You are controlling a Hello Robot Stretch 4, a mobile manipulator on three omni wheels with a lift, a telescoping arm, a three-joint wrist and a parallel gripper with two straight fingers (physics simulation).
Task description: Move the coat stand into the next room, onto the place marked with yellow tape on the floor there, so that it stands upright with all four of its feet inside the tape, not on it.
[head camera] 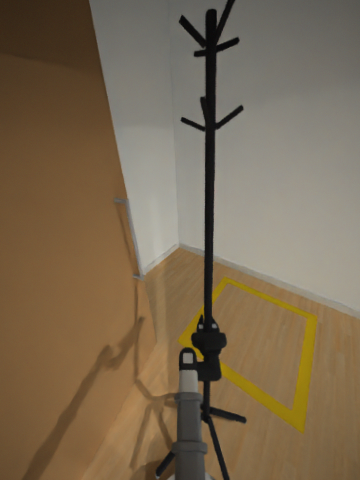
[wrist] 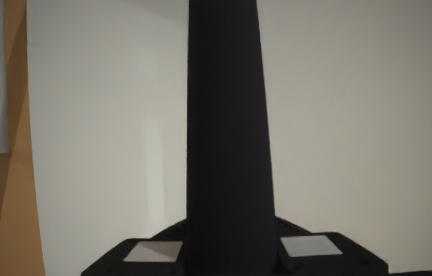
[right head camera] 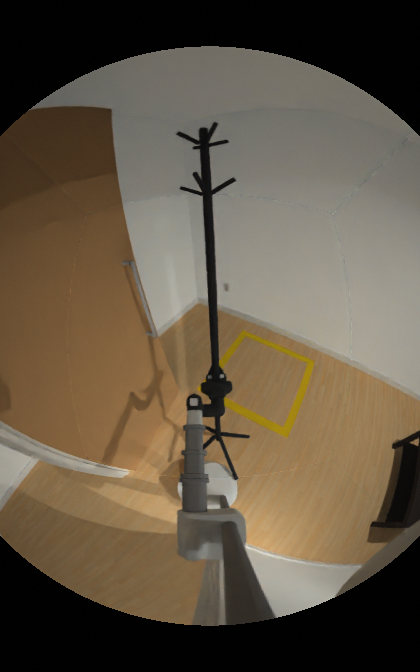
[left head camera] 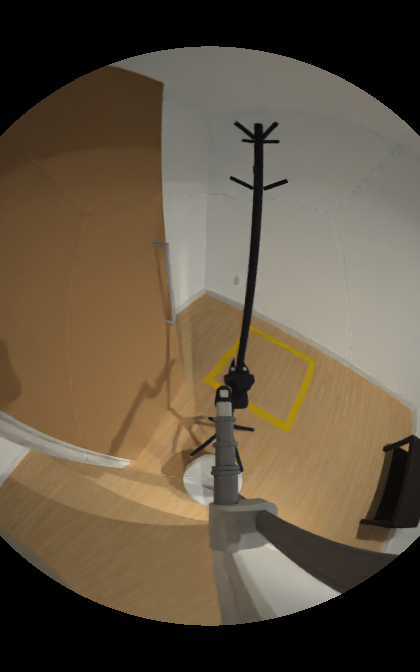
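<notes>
The black coat stand (head camera: 210,200) (left head camera: 254,250) (right head camera: 210,250) is nearly upright in the head views. My gripper (head camera: 208,325) (left head camera: 239,369) (right head camera: 216,375) is shut on its pole, low down; the wrist view shows the pole (wrist: 227,125) between the two finger pads. The yellow tape (head camera: 306,370) (left head camera: 301,395) (right head camera: 300,397) marks a four-sided area on the floor, behind and to the right of the stand's feet. The feet that show are outside the tape, on my side of it. Part of the base is hidden by my arm; whether the feet touch the floor I cannot tell.
An orange-brown door panel (head camera: 60,200) (left head camera: 115,300) with a grey bar handle (head camera: 135,240) (left head camera: 171,285) stands close on the left. White walls (head camera: 280,175) meet in a corner behind the tape. A dark piece of furniture (left head camera: 410,485) (right head camera: 411,485) is at the right edge.
</notes>
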